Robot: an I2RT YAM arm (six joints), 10 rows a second.
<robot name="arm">
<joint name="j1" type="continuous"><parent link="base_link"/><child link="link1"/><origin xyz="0 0 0.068" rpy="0 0 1.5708"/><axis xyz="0 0 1"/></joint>
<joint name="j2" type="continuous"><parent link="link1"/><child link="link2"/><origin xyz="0.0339 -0.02 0.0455" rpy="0 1.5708 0"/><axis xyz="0 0 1"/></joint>
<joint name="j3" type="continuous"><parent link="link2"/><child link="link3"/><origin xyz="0 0.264 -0.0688" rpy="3.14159 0 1.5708"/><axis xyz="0 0 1"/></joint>
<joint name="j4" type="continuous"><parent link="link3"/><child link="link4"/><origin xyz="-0.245 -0.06 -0.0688" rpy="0 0 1.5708"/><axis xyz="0 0 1"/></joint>
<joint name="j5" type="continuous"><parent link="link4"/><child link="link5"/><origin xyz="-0.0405 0.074 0.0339" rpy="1.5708 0 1.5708"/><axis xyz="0 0 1"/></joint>
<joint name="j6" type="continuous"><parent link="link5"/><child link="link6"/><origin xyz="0.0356 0 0.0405" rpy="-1.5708 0 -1.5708"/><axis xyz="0 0 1"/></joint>
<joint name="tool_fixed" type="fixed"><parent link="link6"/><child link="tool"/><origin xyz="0 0 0" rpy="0 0 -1.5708"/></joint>
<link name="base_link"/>
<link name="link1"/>
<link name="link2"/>
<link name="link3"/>
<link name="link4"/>
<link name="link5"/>
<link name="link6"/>
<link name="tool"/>
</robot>
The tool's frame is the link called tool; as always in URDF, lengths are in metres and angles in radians. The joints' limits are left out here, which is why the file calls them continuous.
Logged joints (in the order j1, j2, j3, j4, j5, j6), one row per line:
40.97 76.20 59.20 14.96 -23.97 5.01
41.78 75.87 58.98 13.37 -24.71 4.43
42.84 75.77 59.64 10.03 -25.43 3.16
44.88 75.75 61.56 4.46 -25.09 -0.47
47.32 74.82 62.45 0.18 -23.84 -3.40
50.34 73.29 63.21 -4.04 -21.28 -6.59
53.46 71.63 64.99 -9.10 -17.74 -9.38
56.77 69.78 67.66 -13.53 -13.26 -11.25
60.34 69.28 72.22 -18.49 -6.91 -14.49
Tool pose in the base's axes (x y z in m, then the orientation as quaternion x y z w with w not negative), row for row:
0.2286 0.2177 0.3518 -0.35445 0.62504 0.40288 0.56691
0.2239 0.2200 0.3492 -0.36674 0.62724 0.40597 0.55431
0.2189 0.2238 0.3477 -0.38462 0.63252 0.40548 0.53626
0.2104 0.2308 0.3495 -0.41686 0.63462 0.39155 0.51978
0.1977 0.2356 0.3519 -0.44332 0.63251 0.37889 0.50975
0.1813 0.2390 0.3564 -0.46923 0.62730 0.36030 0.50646
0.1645 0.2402 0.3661 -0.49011 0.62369 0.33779 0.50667
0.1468 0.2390 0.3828 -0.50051 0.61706 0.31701 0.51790
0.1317 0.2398 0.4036 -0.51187 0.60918 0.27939 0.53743
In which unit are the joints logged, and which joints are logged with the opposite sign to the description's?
The joints are logged in degrees. Opposite sign: none.
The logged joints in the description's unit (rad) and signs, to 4 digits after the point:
0.7151 1.3299 1.0332 0.2611 -0.4184 0.0874
0.7292 1.3242 1.0294 0.2334 -0.4313 0.0773
0.7477 1.3224 1.0409 0.1751 -0.4438 0.0552
0.7833 1.3221 1.0744 0.0778 -0.4379 -0.0082
0.8259 1.3059 1.0900 0.0031 -0.4161 -0.0593
0.8786 1.2792 1.1032 -0.0705 -0.3714 -0.1150
0.9331 1.2502 1.1343 -0.1588 -0.3096 -0.1637
0.9908 1.2179 1.1809 -0.2361 -0.2314 -0.1963
1.0531 1.2092 1.2605 -0.3227 -0.1206 -0.2529

